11 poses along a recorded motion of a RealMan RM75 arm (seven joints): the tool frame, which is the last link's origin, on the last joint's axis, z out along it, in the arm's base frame.
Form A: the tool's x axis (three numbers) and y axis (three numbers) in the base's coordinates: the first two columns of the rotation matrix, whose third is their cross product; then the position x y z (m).
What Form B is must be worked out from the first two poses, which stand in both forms.
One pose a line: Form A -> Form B
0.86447 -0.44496 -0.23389 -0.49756 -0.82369 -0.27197 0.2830 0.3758 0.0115 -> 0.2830 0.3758 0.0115 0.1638 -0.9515 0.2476 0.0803
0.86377 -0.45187 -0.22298 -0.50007 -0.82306 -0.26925 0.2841 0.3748 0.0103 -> 0.2841 0.3748 0.0103 0.1611 -0.9518 0.2500 0.0748
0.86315 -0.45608 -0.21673 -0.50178 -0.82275 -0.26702 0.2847 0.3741 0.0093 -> 0.2847 0.3741 0.0093 0.1592 -0.9520 0.2515 0.0718
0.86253 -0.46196 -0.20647 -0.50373 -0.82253 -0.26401 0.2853 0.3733 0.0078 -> 0.2853 0.3733 0.0078 0.1564 -0.9523 0.2535 0.0668
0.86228 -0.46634 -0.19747 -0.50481 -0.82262 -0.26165 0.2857 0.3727 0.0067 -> 0.2857 0.3727 0.0067 0.1540 -0.9526 0.2549 0.0624
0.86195 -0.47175 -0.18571 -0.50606 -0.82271 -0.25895 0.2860 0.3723 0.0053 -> 0.2860 0.3723 0.0053 0.1511 -0.9530 0.2565 0.0568
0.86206 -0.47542 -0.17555 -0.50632 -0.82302 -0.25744 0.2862 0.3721 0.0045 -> 0.2862 0.3721 0.0045 0.1490 -0.9533 0.2575 0.0518
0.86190 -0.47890 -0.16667 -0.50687 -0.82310 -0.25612 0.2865 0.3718 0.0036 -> 0.2865 0.3718 0.0036 0.1472 -0.9536 0.2584 0.0475
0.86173 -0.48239 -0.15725 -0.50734 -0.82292 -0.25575 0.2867 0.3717 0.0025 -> 0.2867 0.3717 0.0025 0.1457 -0.9537 0.2594 0.0428
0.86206 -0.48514 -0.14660 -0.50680 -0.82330 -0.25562 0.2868 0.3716 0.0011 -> 0.2868 0.3716 0.0011 0.1442 -0.9541 0.2599 0.0375
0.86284 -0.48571 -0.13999 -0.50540 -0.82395 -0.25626 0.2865 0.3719 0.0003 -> 0.2865 0.3719 0.0003 0.1436 -0.9544 0.2596 0.0343
